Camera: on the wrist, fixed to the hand. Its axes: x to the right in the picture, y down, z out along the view.
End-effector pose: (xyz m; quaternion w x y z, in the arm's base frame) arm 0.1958 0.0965 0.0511 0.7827 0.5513 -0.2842 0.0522
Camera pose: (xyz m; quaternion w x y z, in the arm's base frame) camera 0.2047 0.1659 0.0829 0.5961 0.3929 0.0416 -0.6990
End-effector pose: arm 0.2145 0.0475 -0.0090 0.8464 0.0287 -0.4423 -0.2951
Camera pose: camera 0.2858 0.0724 -0.0235 0.2430 0.0891 -0.3687 -0.8928
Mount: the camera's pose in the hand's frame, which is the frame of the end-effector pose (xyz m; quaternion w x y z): 0.0073 0.0498 -0.0581 0.6348 -0.2176 -0.2039 -0.7128
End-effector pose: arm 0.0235 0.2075 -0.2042 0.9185 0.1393 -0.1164 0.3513
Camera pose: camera 0.0018 0.2672 -0.2475 0.8401 0.0432 -0.2383 -0.4854
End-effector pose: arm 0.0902 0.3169 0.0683 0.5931 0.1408 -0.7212 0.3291
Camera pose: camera 0.1031 0.3926 0.0645 0.4947 0.5415 -0.5500 -0.3995
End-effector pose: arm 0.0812 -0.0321 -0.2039 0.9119 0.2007 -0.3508 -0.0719
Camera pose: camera 0.1250 0.0295 -0.2178 0.4998 0.1644 -0.2499 -0.8129
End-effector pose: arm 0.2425 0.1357 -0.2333 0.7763 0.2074 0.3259 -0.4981
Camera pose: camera 0.2725 0.1894 -0.2794 0.2493 -0.3711 0.3048 -0.8409
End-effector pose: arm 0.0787 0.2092 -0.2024 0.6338 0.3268 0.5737 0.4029
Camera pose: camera 0.0145 0.2359 -0.1696 0.8776 -0.2573 0.3802 -0.1378
